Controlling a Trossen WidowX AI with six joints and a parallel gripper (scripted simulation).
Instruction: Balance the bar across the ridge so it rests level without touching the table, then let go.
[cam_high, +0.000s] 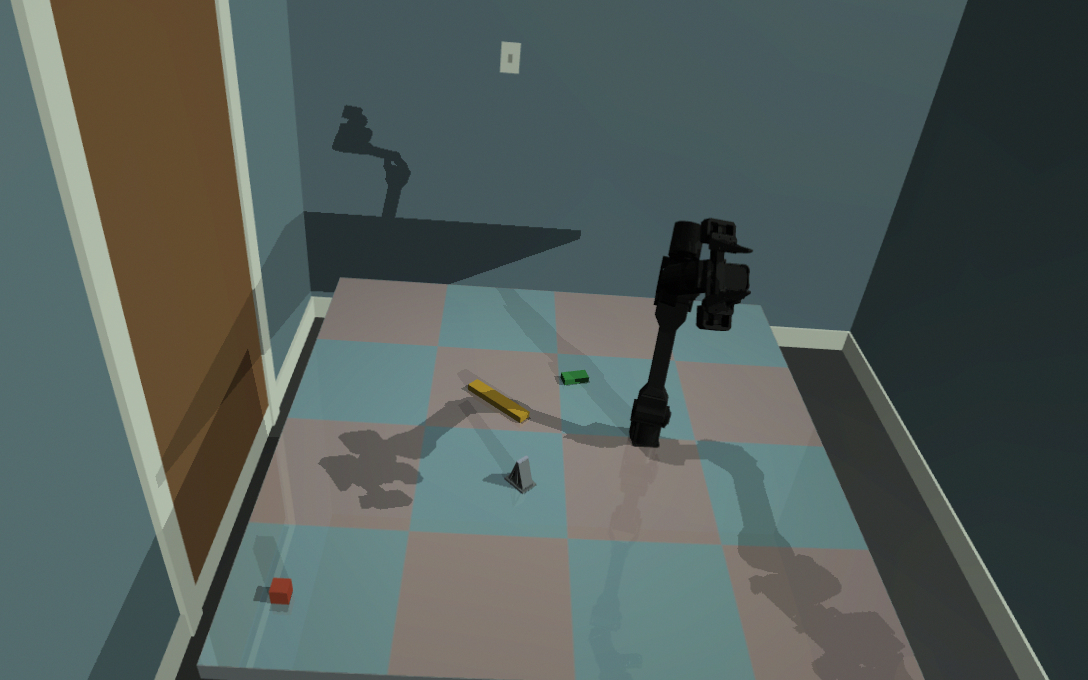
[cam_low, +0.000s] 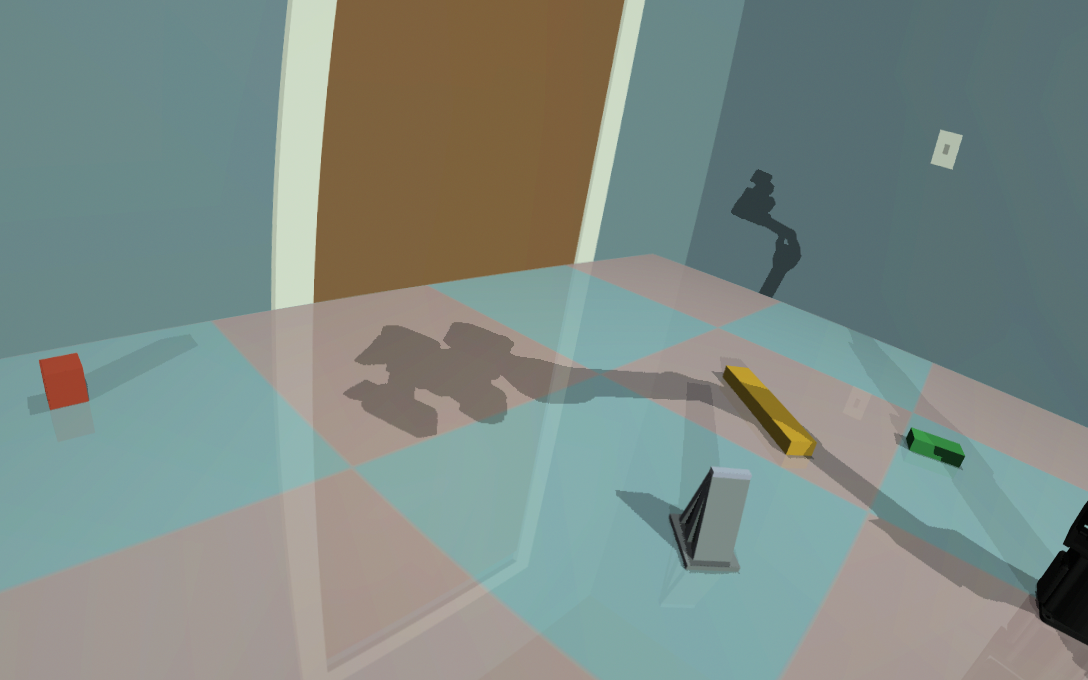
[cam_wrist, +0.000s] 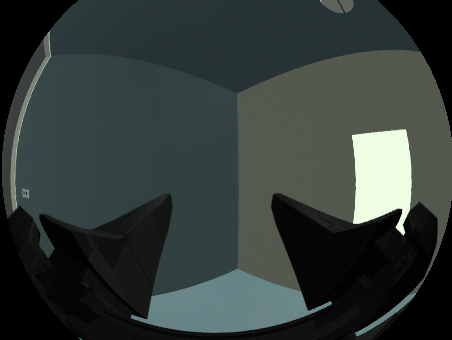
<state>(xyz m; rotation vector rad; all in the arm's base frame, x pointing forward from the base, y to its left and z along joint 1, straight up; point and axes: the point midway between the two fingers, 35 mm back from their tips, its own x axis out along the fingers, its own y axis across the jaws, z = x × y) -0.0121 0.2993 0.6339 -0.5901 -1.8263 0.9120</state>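
The yellow bar lies 640 mm below my gripper tip, 420 mm to the right of it and 380 mm ahead of it. Round my gripper tip: red cube 770 mm ahead, 640 mm below, 180 mm to the left; green block 640 mm below, 540 mm to the right, 190 mm ahead.
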